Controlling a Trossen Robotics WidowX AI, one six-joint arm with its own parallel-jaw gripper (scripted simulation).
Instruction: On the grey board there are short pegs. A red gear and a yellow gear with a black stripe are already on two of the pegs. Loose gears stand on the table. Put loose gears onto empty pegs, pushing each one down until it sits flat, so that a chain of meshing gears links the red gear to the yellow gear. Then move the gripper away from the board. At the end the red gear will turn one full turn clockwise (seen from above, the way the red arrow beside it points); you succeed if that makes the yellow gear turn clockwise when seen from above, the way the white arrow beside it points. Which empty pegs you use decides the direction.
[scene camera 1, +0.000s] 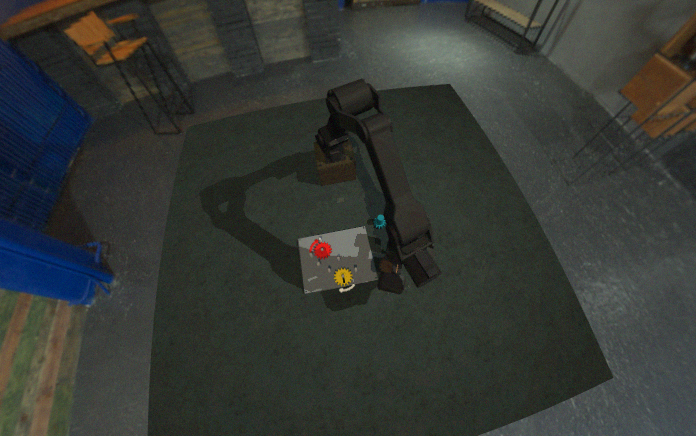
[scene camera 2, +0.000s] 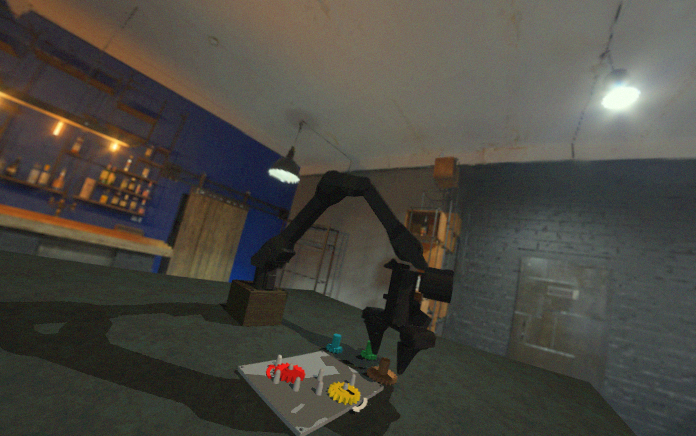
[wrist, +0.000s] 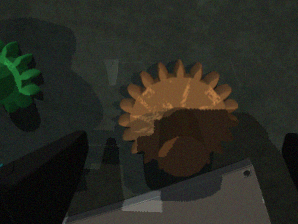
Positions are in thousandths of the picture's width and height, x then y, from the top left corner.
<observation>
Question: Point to the gripper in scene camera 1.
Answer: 564, 607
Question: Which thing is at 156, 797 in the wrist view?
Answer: The gripper.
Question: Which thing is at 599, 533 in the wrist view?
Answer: A brown gear.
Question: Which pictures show the gripper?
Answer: Scene camera 1, scene camera 2 and the wrist view: all of them.
</observation>
